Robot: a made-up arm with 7 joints. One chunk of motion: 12 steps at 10 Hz.
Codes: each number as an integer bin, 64 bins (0 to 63) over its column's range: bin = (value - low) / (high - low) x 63, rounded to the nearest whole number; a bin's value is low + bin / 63 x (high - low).
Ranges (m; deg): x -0.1..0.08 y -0.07..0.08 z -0.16..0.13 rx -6..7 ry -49..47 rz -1..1
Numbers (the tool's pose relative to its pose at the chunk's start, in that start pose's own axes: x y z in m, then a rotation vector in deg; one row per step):
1: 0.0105 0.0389 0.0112 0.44 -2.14 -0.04
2: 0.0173 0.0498 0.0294 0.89 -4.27 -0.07
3: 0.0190 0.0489 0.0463 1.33 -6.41 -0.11
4: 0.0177 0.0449 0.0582 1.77 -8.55 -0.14
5: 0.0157 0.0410 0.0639 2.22 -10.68 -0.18
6: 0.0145 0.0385 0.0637 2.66 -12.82 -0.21
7: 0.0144 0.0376 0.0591 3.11 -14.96 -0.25
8: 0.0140 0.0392 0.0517 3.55 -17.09 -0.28
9: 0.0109 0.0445 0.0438 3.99 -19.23 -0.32
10: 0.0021 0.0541 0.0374 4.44 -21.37 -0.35
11: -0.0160 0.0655 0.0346 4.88 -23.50 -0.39
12: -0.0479 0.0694 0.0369 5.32 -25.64 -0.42
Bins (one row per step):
1: 39 46 37 31 31 30
2: 41 50 41 33 29 29
3: 42 50 45 36 28 28
4: 41 48 47 38 27 27
5: 40 47 49 40 25 26
6: 40 46 49 42 24 25
7: 40 45 48 44 22 24
8: 40 46 46 46 21 23
9: 39 48 44 48 20 21
10: 36 52 43 51 18 20
11: 29 57 42 53 17 19
12: 18 59 43 55 15 18

